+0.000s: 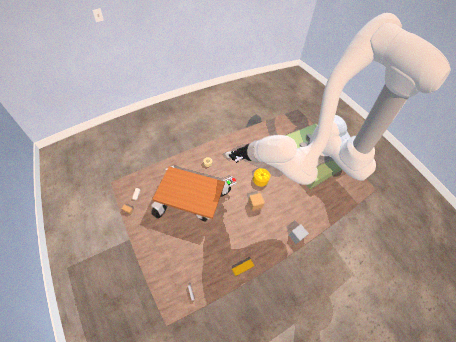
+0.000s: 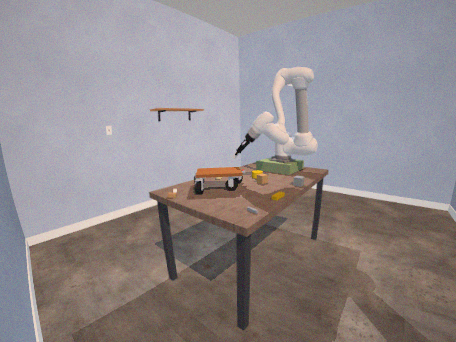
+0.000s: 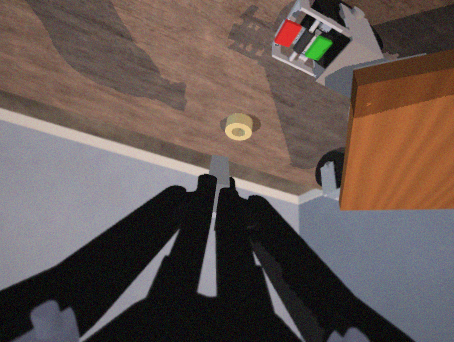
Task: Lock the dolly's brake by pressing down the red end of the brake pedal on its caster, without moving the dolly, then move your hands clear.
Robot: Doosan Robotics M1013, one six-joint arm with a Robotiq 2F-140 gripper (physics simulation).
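Places are measured from the arm's base along level axes (x ahead, y up, z right), in metres.
Pixels of known places: gripper, between the fingertips: [image 1: 227,155] [image 2: 233,157] [image 3: 218,168]; arm's base, origin of its link: [image 2: 282,160].
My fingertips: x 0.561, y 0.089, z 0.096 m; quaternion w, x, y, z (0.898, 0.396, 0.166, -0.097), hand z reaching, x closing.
Ahead of a thing's pixels: the offset from my fingertips to its top centre. "pt": to the spot under its first point. Level surfaces: height alone.
The dolly [image 1: 190,192] [image 2: 218,172] [image 3: 400,145] has an orange deck and stands on its casters on the table {dy -0.174 m} [image 1: 260,235] [image 2: 220,204]. The brake pedal shows at one caster, with a red end {pt dx +0.002, dy -0.085, dz -0.097 m} [image 1: 233,179] [image 3: 288,33] pointing away from the deck and a green end {pt dx +0.032, dy -0.087, dz -0.104 m} [image 1: 228,182] [image 3: 318,48] nearer to it. Whether the pedal is tilted I cannot tell. My gripper [image 1: 228,155] [image 2: 236,155] [image 3: 218,168] is shut and empty. It hangs in the air above the table, beside the pedal's caster and higher than the deck, touching nothing.
A cream ring {dx +0.069, dy -0.149, dz +0.106 m} [image 1: 208,162] [image 3: 238,131] lies near the dolly. A yellow round part {dx -0.172, dy -0.125, dz -0.103 m} [image 1: 261,177] [image 2: 257,174] and an orange-brown block {dx -0.074, dy -0.114, dz -0.233 m} [image 1: 256,201] [image 2: 262,179] stand on the pedal side. A grey block {dx -0.195, dy -0.112, dz -0.478 m} [image 1: 300,233] [image 2: 298,181] and a yellow bar {dx +0.124, dy -0.152, dz -0.515 m} [image 1: 243,266] [image 2: 278,196] lie farther off.
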